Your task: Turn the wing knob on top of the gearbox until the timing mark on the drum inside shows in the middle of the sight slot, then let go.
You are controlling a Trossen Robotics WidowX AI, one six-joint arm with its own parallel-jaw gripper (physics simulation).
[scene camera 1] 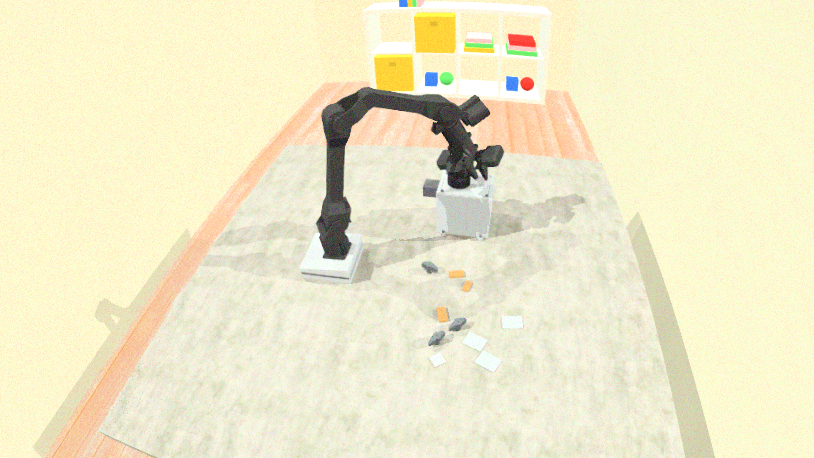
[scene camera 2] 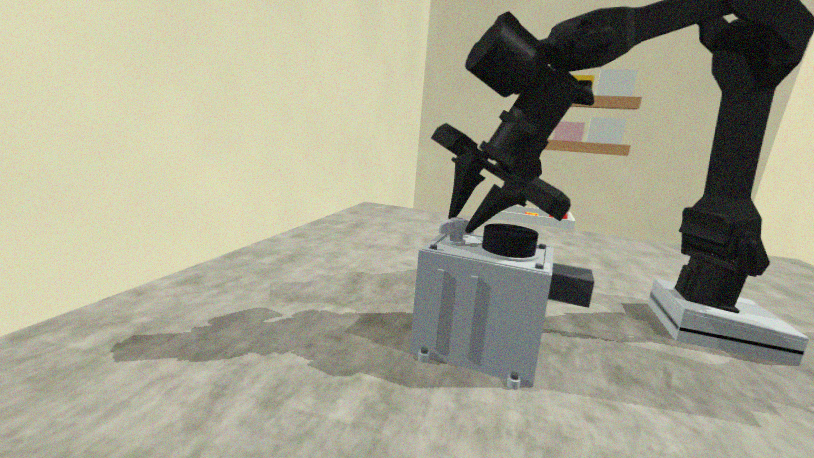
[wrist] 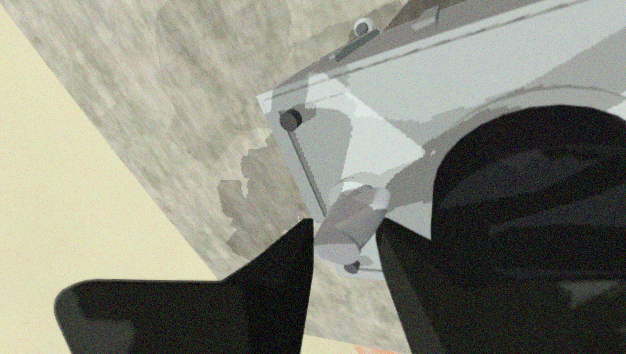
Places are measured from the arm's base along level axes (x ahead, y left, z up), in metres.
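Pixels of known places: gripper, fingertip midpoint: (scene camera 1: 482, 179) (scene camera 2: 458, 225) (wrist: 344, 228); arm's base, link origin: (scene camera 1: 337, 250) (scene camera 2: 704, 299).
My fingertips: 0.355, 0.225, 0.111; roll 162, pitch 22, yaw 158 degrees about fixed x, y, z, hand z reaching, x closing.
For each thing: its middle in the pictures, then the offset to it from my fingertips, as dx, dy, dz. "spot": a spot on its surface instead. Level surfaces: height alone.
- pale grey gearbox, body centre: (wrist: 506, 130) (scene camera 2: 502, 289) (scene camera 1: 458, 198) -0.066, +0.003, -0.073
- black round cap, surface spot: (wrist: 520, 170) (scene camera 1: 460, 180) spot: -0.059, -0.023, +0.006
- dark block, surface spot: (scene camera 2: 572, 284) spot: -0.142, +0.027, -0.041
- mat, surface height: dz -0.159
The pale grey gearbox (scene camera 1: 463, 213) (scene camera 2: 483, 324) (wrist: 385, 145) stands upright on the mat. Its light grey wing knob (scene camera 2: 453, 229) (wrist: 352, 227) is near one edge of the top. My gripper (scene camera 1: 479, 175) (scene camera 2: 459, 224) (wrist: 344, 228) reaches down at a slant and is shut on the wing knob, one fingertip on each side. In the wrist view the wing runs from lower left to upper right between the fingers. The sight slot, the drum and the timing mark do not show in these views.
A black round cap (scene camera 1: 458, 180) (scene camera 2: 510, 240) (wrist: 520, 170) stands on the gearbox top, close beside one finger. A dark block (scene camera 1: 430, 187) (scene camera 2: 572, 284) juts from its side. Orange pieces (scene camera 1: 456, 274), grey pieces (scene camera 1: 457, 324) and white squares (scene camera 1: 511, 322) lie on the mat (scene camera 1: 318, 364).
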